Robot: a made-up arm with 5 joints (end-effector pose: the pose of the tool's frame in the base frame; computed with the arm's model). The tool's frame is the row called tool. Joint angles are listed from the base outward.
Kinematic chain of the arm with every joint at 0, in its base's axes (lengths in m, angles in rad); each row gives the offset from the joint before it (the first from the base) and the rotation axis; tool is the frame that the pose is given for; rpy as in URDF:
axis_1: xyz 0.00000 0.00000 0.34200 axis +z
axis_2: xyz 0.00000 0.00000 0.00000 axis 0 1 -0.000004
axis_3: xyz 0.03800 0.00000 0.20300 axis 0 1 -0.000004
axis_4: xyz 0.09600 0.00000 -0.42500 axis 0 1 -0.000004
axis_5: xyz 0.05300 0.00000 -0.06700 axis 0 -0.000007 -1
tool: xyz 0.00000 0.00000 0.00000 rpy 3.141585 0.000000 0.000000
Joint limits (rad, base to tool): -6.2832..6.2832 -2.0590..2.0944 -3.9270..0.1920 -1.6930..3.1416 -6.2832..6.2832
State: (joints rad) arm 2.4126 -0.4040 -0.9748 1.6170 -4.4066
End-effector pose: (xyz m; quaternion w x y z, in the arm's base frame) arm -0.3180 0.2840 0.4791 0.0998 0.9575 0.2629 0.0645
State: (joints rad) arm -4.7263 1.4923 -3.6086 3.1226 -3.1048
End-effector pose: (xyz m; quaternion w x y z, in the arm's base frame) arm 0.0068 0.4906 0.5420 0.3370 0.6036 -0.6350 0.3448
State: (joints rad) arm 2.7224 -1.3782 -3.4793 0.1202 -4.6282
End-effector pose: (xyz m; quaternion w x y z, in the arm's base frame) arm 0.6068 -0.2704 0.2071 0.5691 0.6163 0.3642 0.4045
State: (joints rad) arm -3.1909 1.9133 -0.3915 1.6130 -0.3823
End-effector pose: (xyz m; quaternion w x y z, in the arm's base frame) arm 0.2944 -0.0145 0.1880 0.9768 -0.0006 0.0033 -0.2141
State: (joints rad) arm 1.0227 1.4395 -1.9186 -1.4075 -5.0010
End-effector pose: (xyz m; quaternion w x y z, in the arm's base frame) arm 0.2785 0.4563 0.0692 0.7397 -0.5822 0.0760 -0.3289
